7 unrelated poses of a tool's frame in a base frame.
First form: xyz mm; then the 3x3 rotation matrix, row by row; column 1 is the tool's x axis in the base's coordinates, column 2 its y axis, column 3 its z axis. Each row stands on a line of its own.
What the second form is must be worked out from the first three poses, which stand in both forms.
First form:
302 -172 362
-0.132 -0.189 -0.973
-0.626 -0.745 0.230
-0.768 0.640 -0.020
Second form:
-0.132 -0.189 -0.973 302
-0.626 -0.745 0.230 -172
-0.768 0.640 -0.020 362
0 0 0 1

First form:
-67 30 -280
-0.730 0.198 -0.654
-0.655 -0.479 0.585
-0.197 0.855 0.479
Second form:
-0.730 0.198 -0.654 -67
-0.655 -0.479 0.585 30
-0.197 0.855 0.479 -280
0 0 0 1

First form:
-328 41 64
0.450 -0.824 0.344
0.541 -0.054 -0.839
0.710 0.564 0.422
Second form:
0.450 -0.824 0.344 -328
0.541 -0.054 -0.839 41
0.710 0.564 0.422 64
0 0 0 1

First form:
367 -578 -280
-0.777 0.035 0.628
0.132 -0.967 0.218
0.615 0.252 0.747
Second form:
-0.777 0.035 0.628 367
0.132 -0.967 0.218 -578
0.615 0.252 0.747 -280
0 0 0 1

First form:
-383 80 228
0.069 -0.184 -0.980
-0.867 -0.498 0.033
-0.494 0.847 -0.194
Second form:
0.069 -0.184 -0.980 -383
-0.867 -0.498 0.033 80
-0.494 0.847 -0.194 228
0 0 0 1

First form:
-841 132 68
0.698 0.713 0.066
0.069 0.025 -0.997
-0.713 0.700 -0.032
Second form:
0.698 0.713 0.066 -841
0.069 0.025 -0.997 132
-0.713 0.700 -0.032 68
0 0 0 1

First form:
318 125 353
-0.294 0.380 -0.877
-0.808 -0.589 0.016
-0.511 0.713 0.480
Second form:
-0.294 0.380 -0.877 318
-0.808 -0.589 0.016 125
-0.511 0.713 0.480 353
0 0 0 1

